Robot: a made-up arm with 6 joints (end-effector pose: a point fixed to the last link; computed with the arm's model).
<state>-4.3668 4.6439 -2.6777 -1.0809 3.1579 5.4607</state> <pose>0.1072 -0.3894 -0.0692 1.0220 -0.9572 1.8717</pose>
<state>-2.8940 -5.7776 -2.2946 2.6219 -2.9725 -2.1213</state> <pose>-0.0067 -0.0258 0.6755 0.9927 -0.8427 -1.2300</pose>
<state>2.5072 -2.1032 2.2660 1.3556 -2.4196 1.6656</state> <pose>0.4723 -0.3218 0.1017 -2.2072 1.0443 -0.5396</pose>
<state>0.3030 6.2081 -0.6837 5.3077 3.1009 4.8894</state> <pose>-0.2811 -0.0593 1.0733 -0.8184 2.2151 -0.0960</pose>
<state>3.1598 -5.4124 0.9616 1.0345 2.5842 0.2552</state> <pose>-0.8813 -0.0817 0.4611 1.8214 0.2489 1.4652</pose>
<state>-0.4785 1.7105 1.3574 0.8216 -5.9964 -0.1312</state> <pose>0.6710 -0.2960 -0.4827 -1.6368 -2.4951 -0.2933</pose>
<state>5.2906 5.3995 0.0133 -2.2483 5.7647 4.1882</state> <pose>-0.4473 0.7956 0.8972 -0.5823 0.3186 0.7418</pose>
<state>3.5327 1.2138 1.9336 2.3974 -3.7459 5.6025</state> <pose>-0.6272 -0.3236 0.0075 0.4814 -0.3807 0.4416</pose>
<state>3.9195 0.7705 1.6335 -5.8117 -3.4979 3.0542</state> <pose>-0.4784 -0.5308 0.3539 -0.5295 0.9250 0.1370</pose>
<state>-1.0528 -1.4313 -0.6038 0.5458 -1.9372 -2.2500</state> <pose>-0.5176 0.8918 -0.0206 1.2893 -1.9523 0.9708</pose>
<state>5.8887 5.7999 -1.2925 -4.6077 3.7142 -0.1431</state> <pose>-0.6315 0.2495 0.6783 -0.6083 1.6455 -2.1480</pose>
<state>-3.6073 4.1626 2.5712 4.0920 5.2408 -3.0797</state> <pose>0.2989 -0.2454 0.1297 1.6415 -0.0762 -1.9325</pose>
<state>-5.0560 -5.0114 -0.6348 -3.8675 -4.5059 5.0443</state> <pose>0.2198 0.8545 0.6786 -1.3948 -1.0633 2.2832</pose>
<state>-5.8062 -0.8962 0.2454 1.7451 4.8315 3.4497</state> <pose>-0.6967 -0.4128 0.9064 1.1498 0.7464 -0.0543</pose>
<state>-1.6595 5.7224 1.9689 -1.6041 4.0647 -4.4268</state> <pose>0.0935 0.0076 0.7758 -0.3208 1.6944 0.5396</pose>
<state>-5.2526 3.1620 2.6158 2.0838 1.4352 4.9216</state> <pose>-0.2151 -0.1689 -0.2511 -1.1273 -1.3877 0.9733</pose>
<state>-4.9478 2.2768 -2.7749 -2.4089 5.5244 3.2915</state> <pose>0.0185 0.3602 0.0807 -0.5899 -0.0413 2.0427</pose>
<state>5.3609 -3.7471 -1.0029 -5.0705 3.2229 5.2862</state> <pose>0.4707 -0.5815 -0.4650 1.3777 -1.7007 -2.1670</pose>
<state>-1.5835 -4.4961 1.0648 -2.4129 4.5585 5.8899</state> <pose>0.0719 -0.7624 -0.4493 -1.0697 1.2405 0.1939</pose>
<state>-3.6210 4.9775 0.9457 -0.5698 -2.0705 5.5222</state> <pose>0.7506 -0.4658 0.6335 2.3911 -0.2176 0.4278</pose>
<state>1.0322 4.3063 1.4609 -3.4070 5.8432 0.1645</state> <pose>-0.4656 -0.7381 0.2677 0.0211 0.1748 -2.1766</pose>
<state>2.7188 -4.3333 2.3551 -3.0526 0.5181 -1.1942</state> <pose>-0.2259 0.0727 -0.3836 -0.8990 2.4297 -0.5636</pose>
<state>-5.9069 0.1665 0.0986 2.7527 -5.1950 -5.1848</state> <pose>0.1429 0.1170 1.2731 0.7870 -0.6109 -1.8604</pose>
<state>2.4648 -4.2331 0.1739 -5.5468 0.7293 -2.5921</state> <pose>-0.8137 0.5703 -0.5411 -2.1660 -1.8248 0.7604</pose>
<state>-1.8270 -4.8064 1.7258 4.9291 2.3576 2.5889</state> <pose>-0.1959 -0.6522 -0.1833 -0.9198 -0.1044 1.9691</pose>
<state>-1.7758 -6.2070 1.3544 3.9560 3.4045 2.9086</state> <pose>-0.0367 -0.3961 0.8596 -1.0726 -2.2695 -1.8175</pose>
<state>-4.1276 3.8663 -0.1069 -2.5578 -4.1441 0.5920</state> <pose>0.3634 -0.5370 -0.7653 -1.2351 -1.0460 -0.9448</pose>
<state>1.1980 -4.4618 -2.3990 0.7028 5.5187 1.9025</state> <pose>0.1511 0.3720 0.3070 0.4485 1.4639 -1.9436</pose>
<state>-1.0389 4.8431 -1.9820 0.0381 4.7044 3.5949</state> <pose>-0.2409 0.4624 -0.1755 1.1723 -1.1401 2.0880</pose>
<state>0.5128 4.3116 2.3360 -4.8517 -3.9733 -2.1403</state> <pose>-0.4988 -0.1806 0.1682 -2.1452 -0.8868 0.3223</pose>
